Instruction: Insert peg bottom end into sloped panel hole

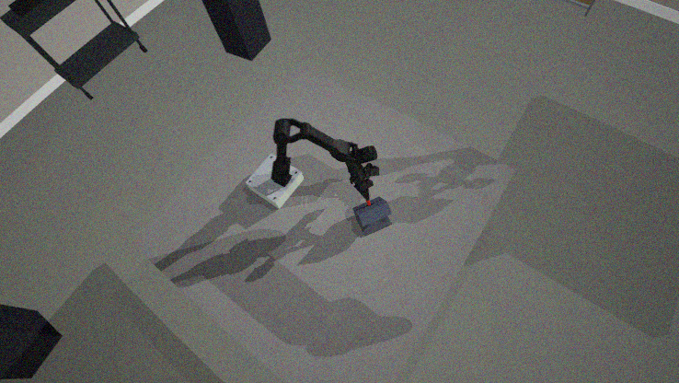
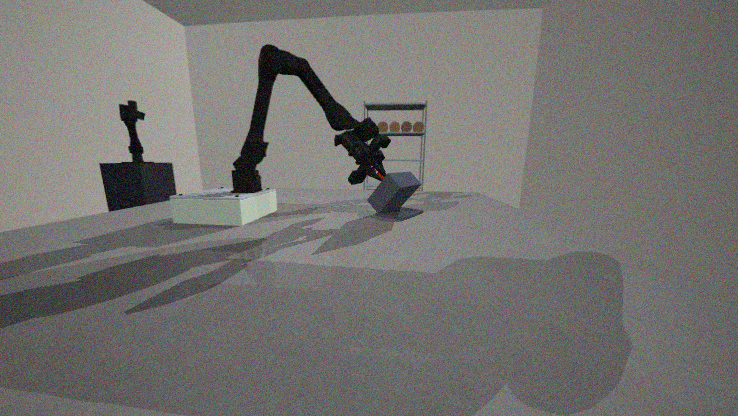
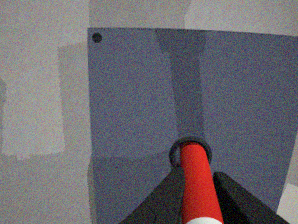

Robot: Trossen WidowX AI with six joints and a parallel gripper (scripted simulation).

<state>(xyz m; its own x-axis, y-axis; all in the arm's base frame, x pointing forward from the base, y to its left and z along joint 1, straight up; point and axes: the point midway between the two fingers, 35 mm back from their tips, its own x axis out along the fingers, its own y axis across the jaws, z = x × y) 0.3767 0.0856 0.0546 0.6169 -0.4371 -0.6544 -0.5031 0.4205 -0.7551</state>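
Now: the grey-blue sloped panel 3 cm ahead of my gripper tip, 2 cm to the right of it and 4 cm below it. The rest, counted from my gripper tip: round red peg (1 cm behind, 1 cm to the left, 1 cm above).
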